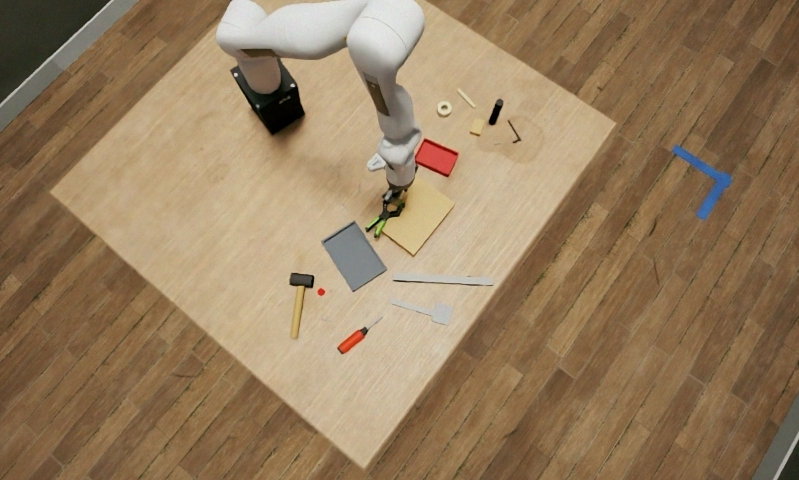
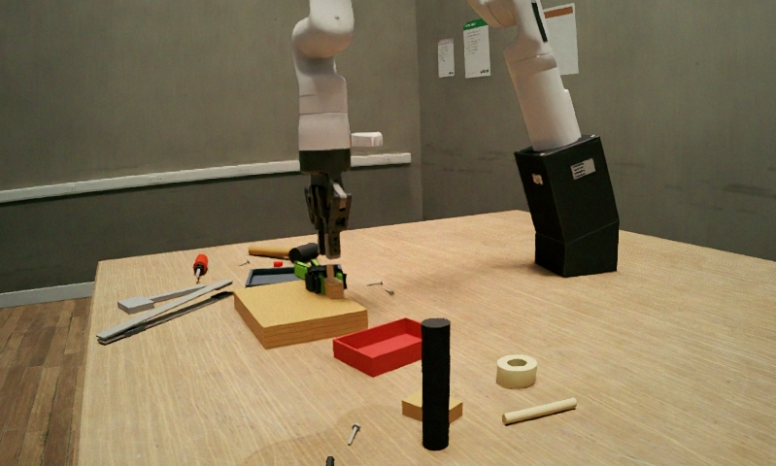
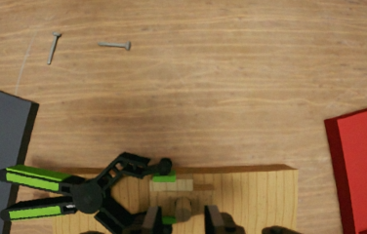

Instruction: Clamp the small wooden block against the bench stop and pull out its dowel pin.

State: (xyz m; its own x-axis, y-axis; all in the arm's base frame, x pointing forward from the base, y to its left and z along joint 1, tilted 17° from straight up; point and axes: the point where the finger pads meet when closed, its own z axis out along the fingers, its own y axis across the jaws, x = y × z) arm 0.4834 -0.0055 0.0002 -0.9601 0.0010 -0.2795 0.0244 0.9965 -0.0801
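Right now my hand is 5 cm above the dowel pin. From my hand the other things lie so: wooden block 7 cm below; then tan bench board 5 cm ahead, 1 cm to the right, 9 cm below; then red tray 18 cm to the left, 10 cm below.
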